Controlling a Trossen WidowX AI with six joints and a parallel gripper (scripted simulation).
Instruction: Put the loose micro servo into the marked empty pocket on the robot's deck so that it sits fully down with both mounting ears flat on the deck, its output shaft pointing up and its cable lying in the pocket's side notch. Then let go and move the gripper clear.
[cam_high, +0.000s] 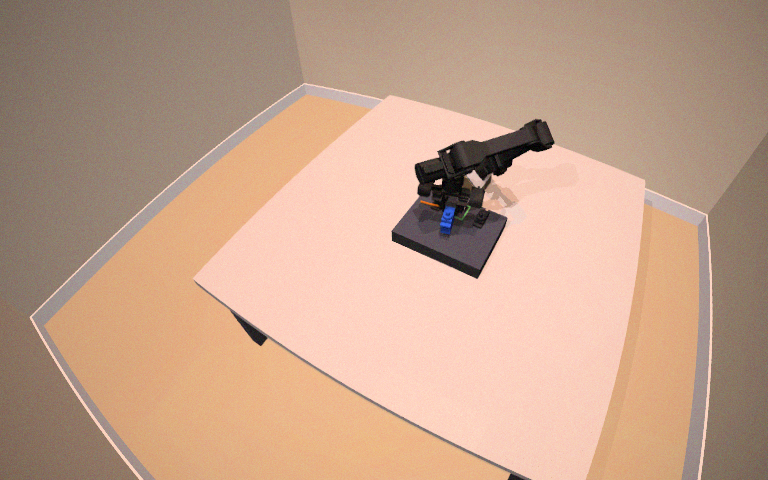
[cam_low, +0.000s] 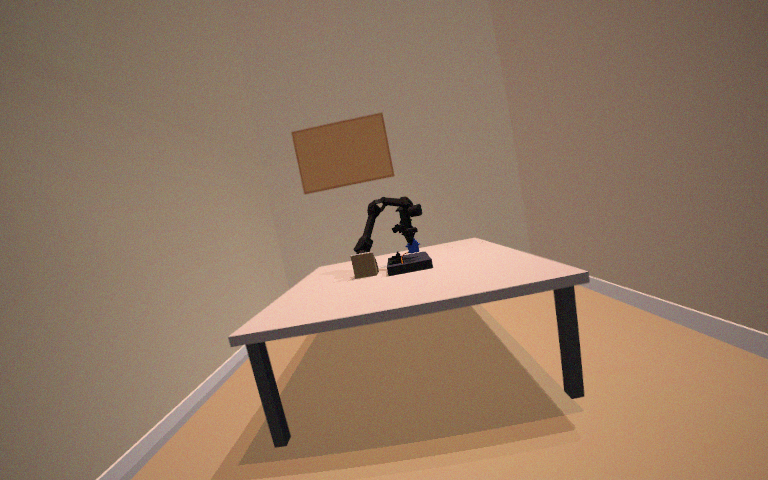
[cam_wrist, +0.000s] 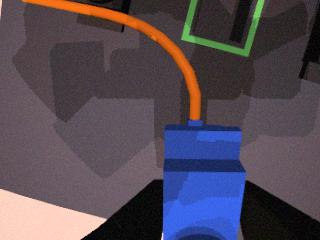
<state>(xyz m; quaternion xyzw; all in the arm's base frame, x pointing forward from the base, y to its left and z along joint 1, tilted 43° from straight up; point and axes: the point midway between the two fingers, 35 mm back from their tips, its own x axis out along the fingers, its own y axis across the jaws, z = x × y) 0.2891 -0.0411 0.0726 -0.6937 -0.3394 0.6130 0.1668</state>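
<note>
My gripper tip is 100 mm above the dark deck and 10 mm short of it.
</note>
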